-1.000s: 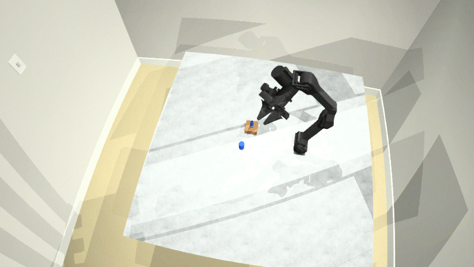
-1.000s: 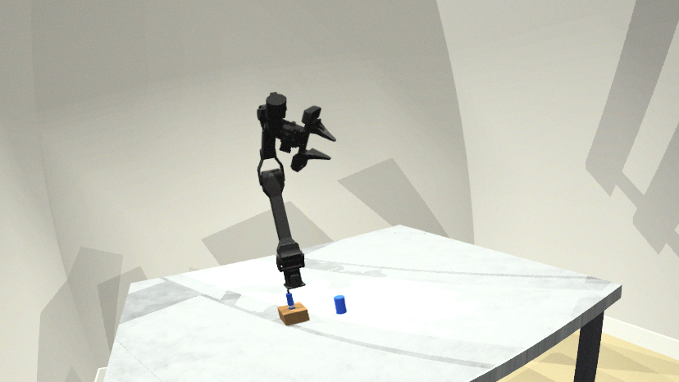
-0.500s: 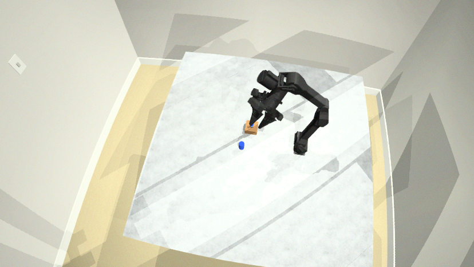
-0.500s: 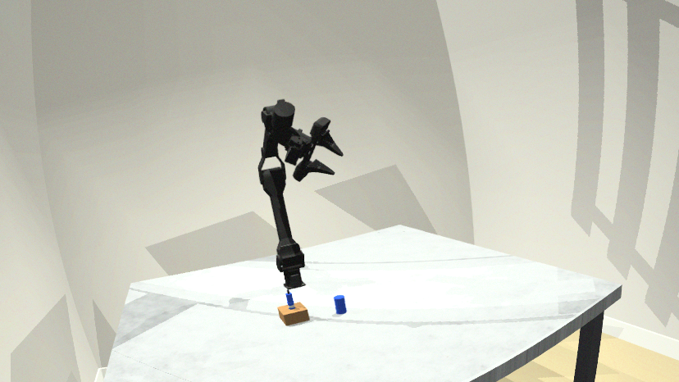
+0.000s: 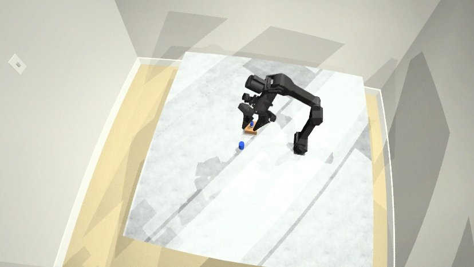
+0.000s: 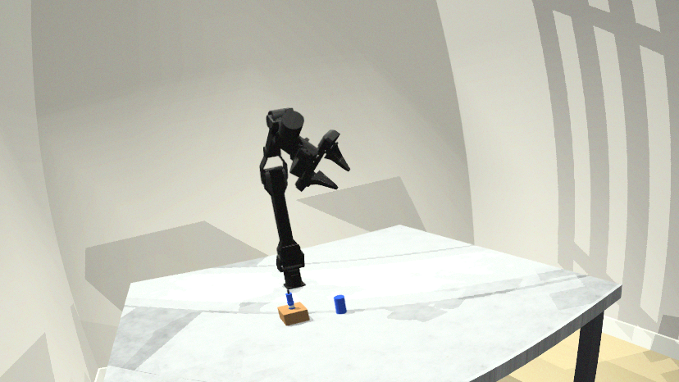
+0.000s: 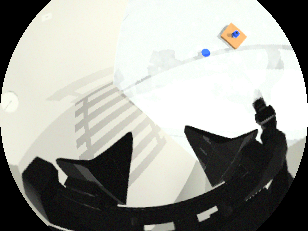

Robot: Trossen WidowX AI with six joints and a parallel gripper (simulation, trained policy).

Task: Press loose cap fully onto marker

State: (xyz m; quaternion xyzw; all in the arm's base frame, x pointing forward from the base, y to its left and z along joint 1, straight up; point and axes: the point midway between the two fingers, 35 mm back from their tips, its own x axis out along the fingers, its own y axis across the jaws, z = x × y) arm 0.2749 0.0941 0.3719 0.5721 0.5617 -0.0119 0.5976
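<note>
Right now the blue cap is 4 cm ahead of my gripper tip, 8 cm to the right of it and 32 cm below it. From my gripper tip the other things lie so: holder block (20 cm to the right, 33 cm below).
</note>
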